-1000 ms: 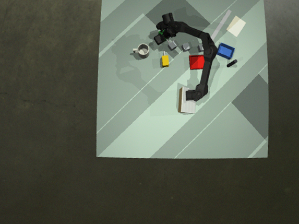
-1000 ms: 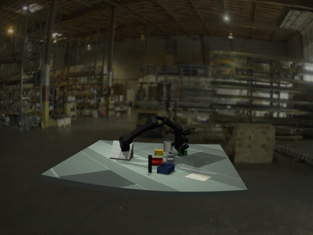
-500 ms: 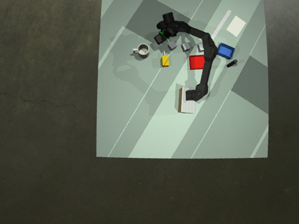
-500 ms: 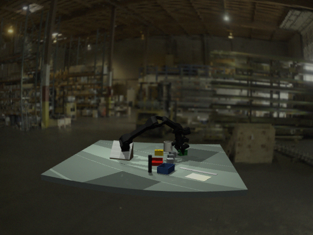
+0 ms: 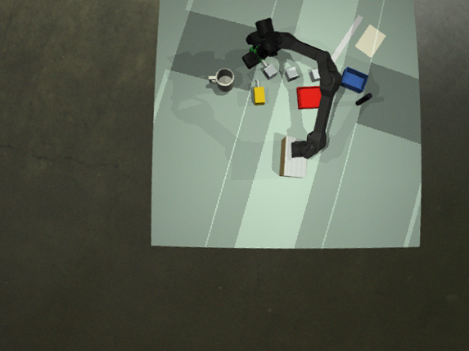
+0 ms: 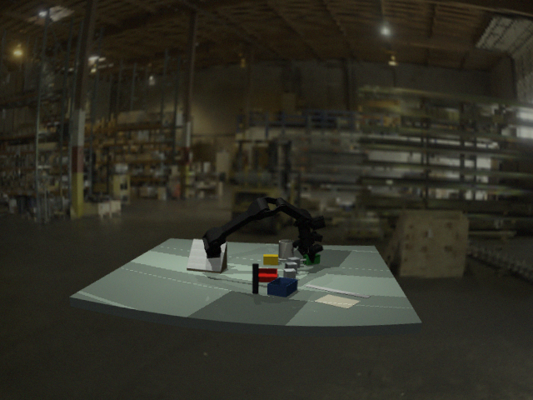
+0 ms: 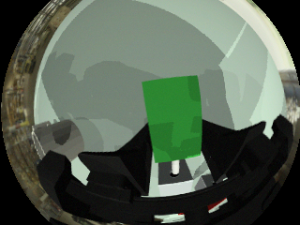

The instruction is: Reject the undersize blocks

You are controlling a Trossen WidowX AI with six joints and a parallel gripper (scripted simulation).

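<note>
The yellow block lies 17 cm behind my gripper tip, 1 cm to the left of it and 1 cm above it. The rest, counted from my gripper tip: steel block: 15 cm to the right, 10 cm behind, 1 cm above; then green GO gauge: 2 cm behind, 1 cm to the right, 1 cm above; then mug: 18 cm to the left, 12 cm behind, 2 cm above.
</note>
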